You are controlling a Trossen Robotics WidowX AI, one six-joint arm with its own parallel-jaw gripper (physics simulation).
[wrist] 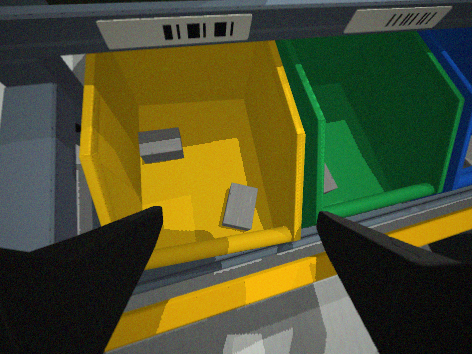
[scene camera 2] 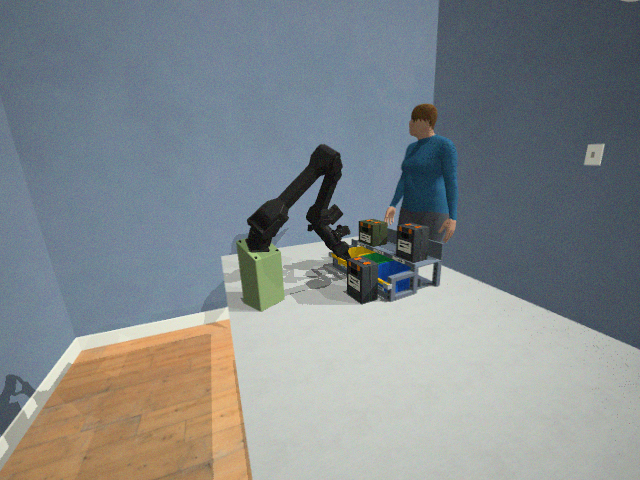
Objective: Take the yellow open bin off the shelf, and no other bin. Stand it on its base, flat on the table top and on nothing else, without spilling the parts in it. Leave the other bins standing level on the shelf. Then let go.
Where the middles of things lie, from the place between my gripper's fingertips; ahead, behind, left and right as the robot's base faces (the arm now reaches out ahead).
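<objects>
My gripper is 20 mm above the yellow open bin [wrist: 238, 121], 50 mm short of it and 10 mm to the right of it. Then there is the green bin [wrist: 381, 112], which is 20 mm below my hand, 40 mm ahead of it and 100 mm to the right of it.
</objects>
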